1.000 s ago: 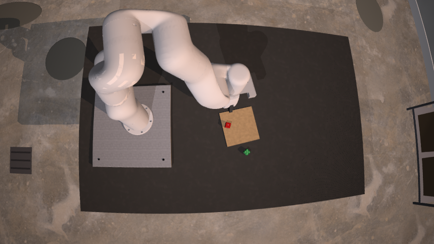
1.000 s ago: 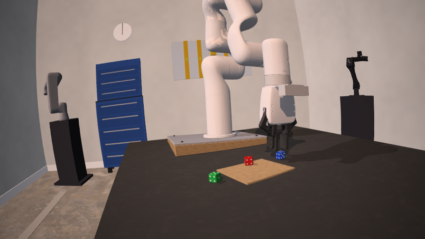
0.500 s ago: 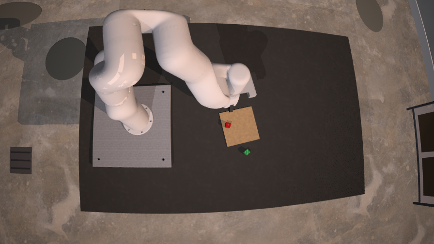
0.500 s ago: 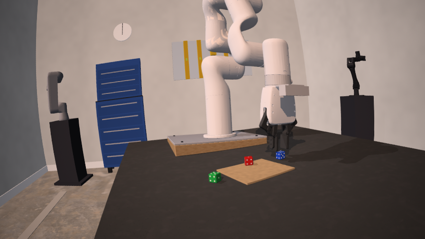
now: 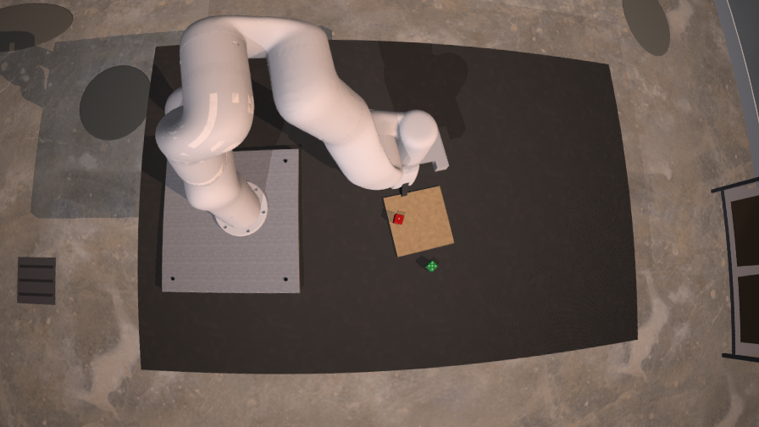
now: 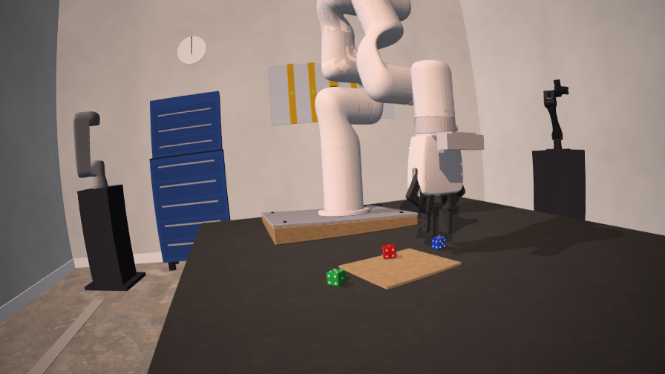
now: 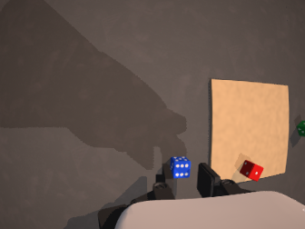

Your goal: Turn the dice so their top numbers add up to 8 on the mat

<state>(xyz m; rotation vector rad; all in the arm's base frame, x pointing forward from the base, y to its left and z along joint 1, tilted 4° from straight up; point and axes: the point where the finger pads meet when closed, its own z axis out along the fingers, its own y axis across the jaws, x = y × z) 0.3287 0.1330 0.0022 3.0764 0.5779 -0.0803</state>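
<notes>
Right now the blue die is 4 cm below my hand. From my hand the other things lie so: tan mat: 8 cm ahead, 9 cm to the right, 4 cm below; green die: 12 cm ahead, 19 cm to the right, 4 cm below; red die: 3 cm ahead, 10 cm to the right, 3 cm below.
</notes>
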